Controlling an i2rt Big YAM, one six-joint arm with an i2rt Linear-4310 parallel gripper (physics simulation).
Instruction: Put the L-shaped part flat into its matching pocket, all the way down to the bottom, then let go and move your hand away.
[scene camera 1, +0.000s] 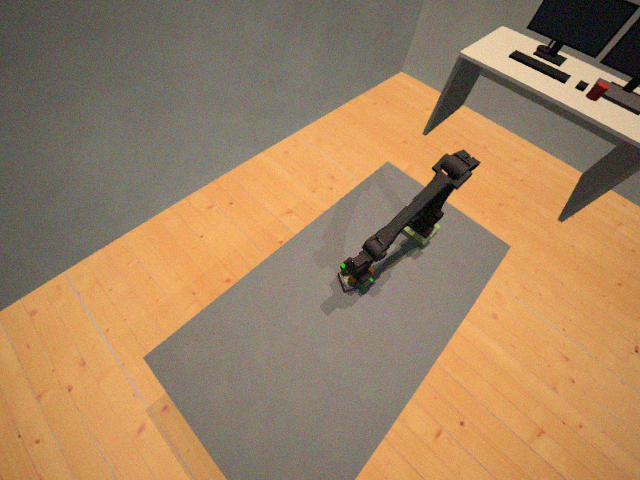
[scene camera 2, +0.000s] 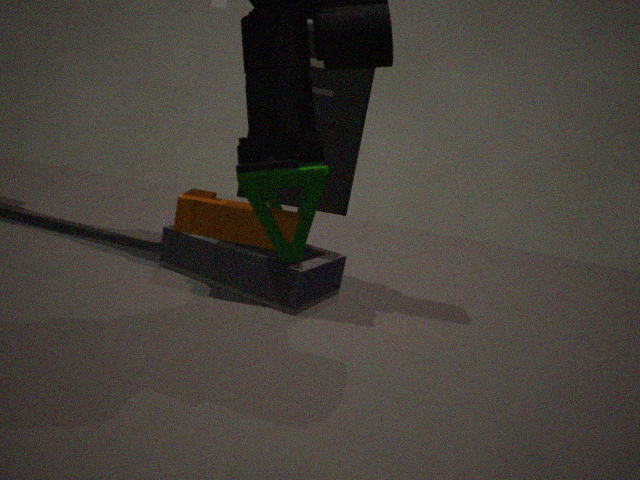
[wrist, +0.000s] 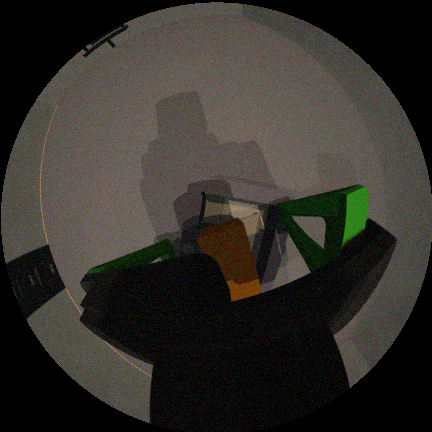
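Pixels of known places: gripper, fingertip midpoint: (scene camera 1: 350, 281) (scene camera 2: 292, 249) (wrist: 223, 228); arm's base at its link origin: (scene camera 1: 420, 226).
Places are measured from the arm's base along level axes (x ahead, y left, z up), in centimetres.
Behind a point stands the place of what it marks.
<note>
The orange L-shaped part (scene camera 1: 352, 279) @[x 48.1, y -8.8, z 2.8 cm] (scene camera 2: 222, 222) @[x 41.6, y -10.0, z 1.4 cm] (wrist: 230, 255) @[x 46.9, y -9.2, z 2.9 cm] lies on the dark-walled pocket tray (scene camera 2: 227, 268) @[x 42.7, y -12.6, z -1.8 cm] (wrist: 268, 242) @[x 44.9, y -12.5, z -1.0 cm]. In scene camera 2 it stands up above the tray's rim along its visible length, and its underside is partly hidden by the near wall. In the wrist view it lies askew to the tray's walls, with some pale pocket floor showing beyond its end; the arm hides its other end. My gripper (scene camera 1: 356, 273) @[x 48.0, y -9.3, z -0.1 cm] (scene camera 2: 290, 249) @[x 48.0, y -9.3, z -0.1 cm] (wrist: 223, 228) @[x 48.0, y -9.3, z -0.1 cm] is open, with its green fingers low on either side of the part and tray, holding nothing. The near fingertip is at rim height in scene camera 2.
The tray stands on a large grey mat (scene camera 1: 289, 382) @[x 94.9, y -2.5, z -3.6 cm] on a wooden floor. The arm's pale green base (scene camera 1: 421, 235) @[x 4.5, y 3.1, z 0.2 cm] is behind the gripper. A white desk (scene camera 1: 504, 43) with monitors and a red cup (scene camera 1: 597, 91) stands at the back right. A dark cabinet (scene camera 2: 343, 134) is behind the arm.
</note>
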